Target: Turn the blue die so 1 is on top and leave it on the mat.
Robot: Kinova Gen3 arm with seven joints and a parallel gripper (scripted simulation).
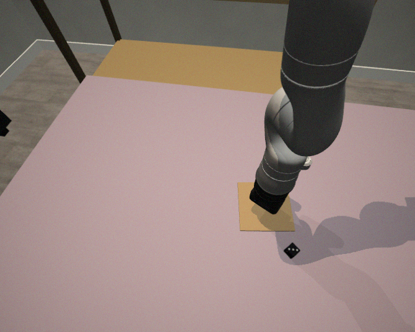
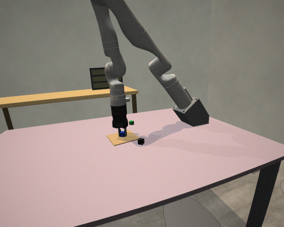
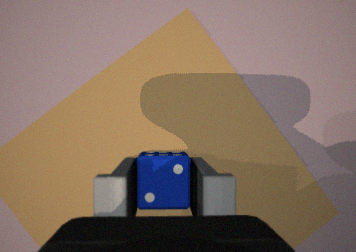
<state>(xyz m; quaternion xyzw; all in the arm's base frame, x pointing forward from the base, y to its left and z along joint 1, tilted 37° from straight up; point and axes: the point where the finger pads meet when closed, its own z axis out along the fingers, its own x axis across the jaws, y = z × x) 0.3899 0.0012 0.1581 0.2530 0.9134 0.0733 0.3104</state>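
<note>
Right now the tan mat is 2 cm below my hand and 1 cm to the left of it. The rest, counted from my hand: blue die 1 cm below; black die 12 cm to the left, 6 cm behind, 1 cm below; green die 17 cm to the right, 11 cm behind, 1 cm below.
</note>
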